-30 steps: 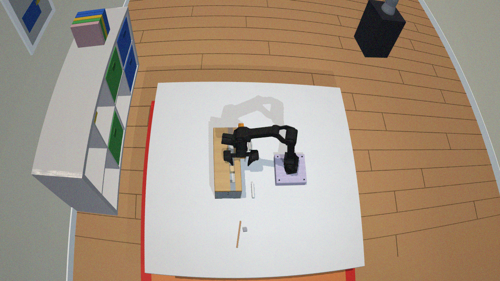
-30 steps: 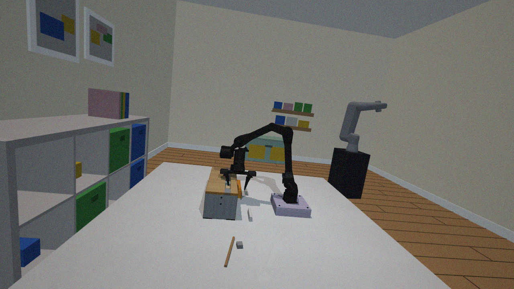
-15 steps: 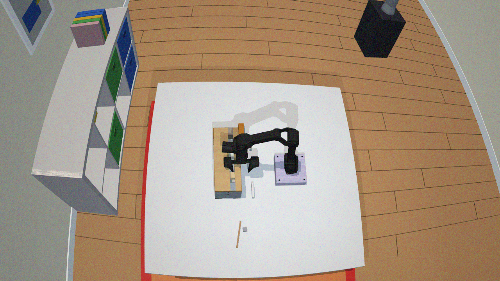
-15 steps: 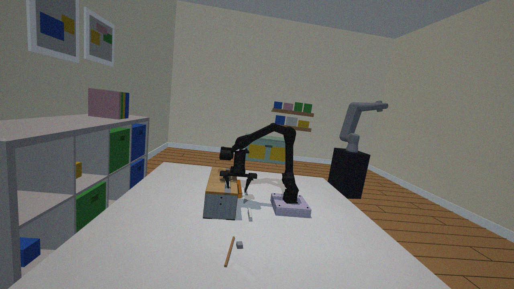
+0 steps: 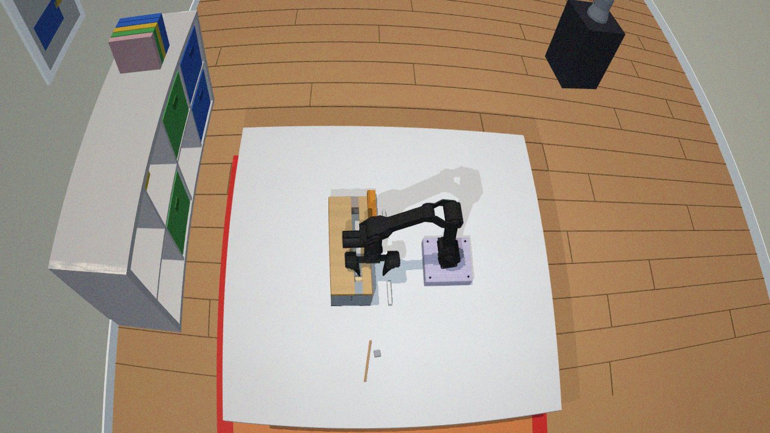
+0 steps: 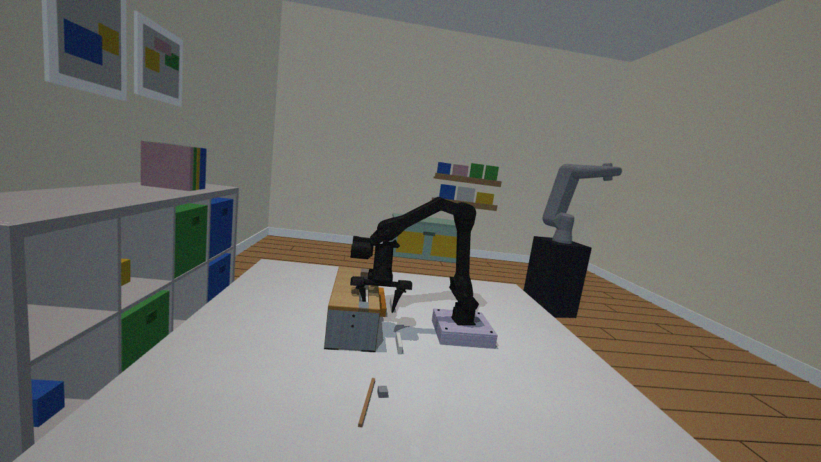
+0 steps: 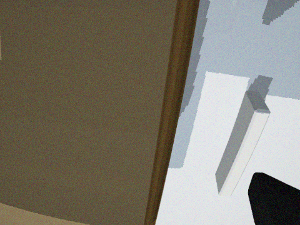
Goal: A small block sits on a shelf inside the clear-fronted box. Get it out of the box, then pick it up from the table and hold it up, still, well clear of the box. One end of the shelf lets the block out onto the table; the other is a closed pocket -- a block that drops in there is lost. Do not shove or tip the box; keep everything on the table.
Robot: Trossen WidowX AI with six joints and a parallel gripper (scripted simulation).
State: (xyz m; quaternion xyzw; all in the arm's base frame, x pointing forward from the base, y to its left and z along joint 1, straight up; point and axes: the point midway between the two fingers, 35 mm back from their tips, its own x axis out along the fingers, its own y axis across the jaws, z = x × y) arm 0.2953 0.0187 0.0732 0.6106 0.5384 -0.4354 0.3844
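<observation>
Right now my gripper tip is 40 mm short of the tan block, 20 mm to the right of it and 10 mm above it. Also, from my gripper tip: box 110 mm to the right, 20 mm below, 20 mm ahead; then grey cube 280 mm to the left, 80 mm below, 30 mm ahead; then thin wooden stick 300 mm to the left, 80 mm below, 60 mm ahead.
</observation>
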